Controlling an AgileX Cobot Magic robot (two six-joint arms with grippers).
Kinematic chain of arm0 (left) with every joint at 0, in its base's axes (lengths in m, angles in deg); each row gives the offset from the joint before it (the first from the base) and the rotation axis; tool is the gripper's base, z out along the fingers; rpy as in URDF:
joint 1: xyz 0 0 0.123 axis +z
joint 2: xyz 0 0 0 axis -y
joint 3: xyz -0.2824 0 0.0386 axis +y
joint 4: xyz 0.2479 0 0.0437 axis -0.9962 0 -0.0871
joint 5: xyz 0 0 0 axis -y
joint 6: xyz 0.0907 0 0.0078 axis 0.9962 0 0.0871
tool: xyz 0 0 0 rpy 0 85 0
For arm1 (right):
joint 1: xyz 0 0 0.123 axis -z
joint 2: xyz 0 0 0 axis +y
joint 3: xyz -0.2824 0 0.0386 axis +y
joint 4: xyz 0.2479 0 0.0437 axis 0.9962 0 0.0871
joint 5: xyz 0 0 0 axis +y
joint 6: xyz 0.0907 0 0.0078 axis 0.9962 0 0.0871
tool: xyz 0 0 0 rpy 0 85 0
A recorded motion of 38 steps. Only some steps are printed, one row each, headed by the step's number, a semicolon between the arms.
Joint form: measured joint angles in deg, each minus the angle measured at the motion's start. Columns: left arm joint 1, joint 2, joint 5, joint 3, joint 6, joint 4; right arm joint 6, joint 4, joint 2, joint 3, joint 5, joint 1.
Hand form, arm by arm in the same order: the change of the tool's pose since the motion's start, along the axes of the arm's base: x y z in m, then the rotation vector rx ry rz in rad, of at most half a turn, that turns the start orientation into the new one. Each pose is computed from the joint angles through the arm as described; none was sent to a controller.
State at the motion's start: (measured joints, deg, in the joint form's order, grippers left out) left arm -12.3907 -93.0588 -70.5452 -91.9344 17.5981 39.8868; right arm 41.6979 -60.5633 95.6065 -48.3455 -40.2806 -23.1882
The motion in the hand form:
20: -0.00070 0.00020 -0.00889 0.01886 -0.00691 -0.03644; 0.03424 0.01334 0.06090 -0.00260 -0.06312 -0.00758
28: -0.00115 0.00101 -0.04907 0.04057 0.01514 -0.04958; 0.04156 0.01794 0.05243 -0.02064 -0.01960 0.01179
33: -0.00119 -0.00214 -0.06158 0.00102 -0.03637 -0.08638; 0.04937 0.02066 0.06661 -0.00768 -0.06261 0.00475
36: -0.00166 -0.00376 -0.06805 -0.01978 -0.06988 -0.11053; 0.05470 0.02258 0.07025 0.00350 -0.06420 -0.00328
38: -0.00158 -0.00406 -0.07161 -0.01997 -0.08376 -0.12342; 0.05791 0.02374 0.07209 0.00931 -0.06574 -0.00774
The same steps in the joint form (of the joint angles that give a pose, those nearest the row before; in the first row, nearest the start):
20: 0.00 0.00 0.14 1.81 3.08 0.00; 17.77 -15.22 0.35 -15.73 5.72 0.00
28: 0.00 0.00 5.22 10.58 8.75 1.14; 21.92 -19.11 2.74 -17.61 5.25 0.00
33: 0.00 0.00 8.64 14.22 15.99 5.71; 22.36 -19.55 3.22 -20.99 5.75 0.00
36: 0.00 0.00 10.27 16.16 20.56 8.44; 23.34 -19.66 4.01 -22.72 6.02 0.00
38: 0.00 -0.12 10.85 16.91 22.51 9.12; 23.80 -19.69 4.52 -23.73 6.18 0.00

